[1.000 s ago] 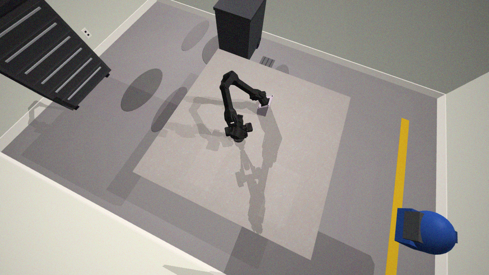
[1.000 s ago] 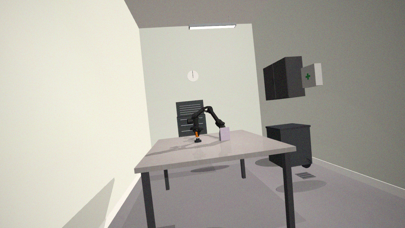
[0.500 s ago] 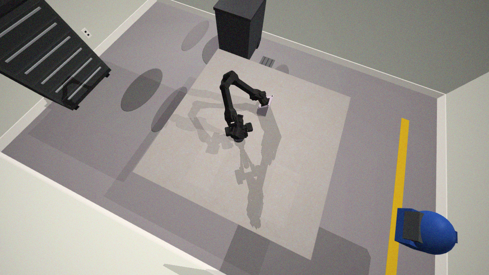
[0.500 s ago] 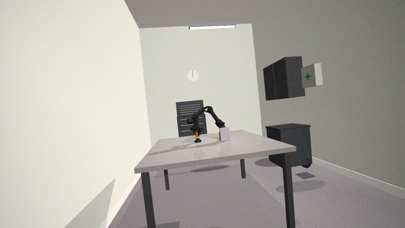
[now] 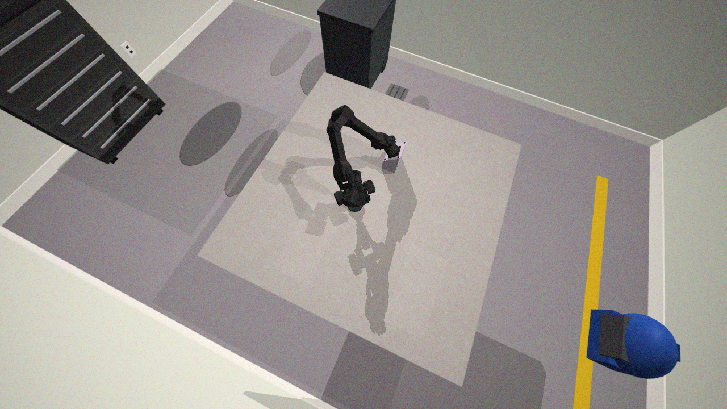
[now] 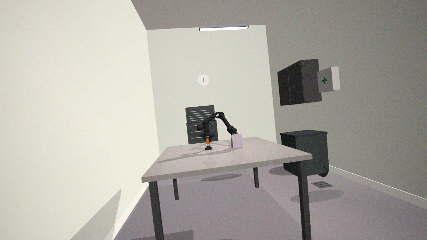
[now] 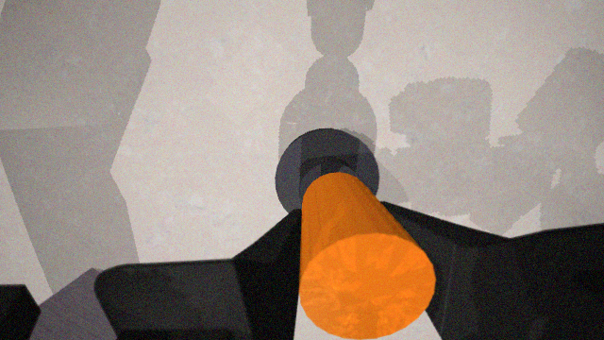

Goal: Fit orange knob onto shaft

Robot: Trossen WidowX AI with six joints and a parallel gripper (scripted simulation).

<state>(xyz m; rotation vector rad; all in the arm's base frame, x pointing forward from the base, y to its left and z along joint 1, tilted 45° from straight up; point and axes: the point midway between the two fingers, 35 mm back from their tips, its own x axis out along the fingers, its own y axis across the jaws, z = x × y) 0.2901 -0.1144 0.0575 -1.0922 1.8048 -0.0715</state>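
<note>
Right now the orange knob is 3 cm above my gripper tip. The rest, counted from my gripper tip: dark round pedestal: 4 cm below.
</note>
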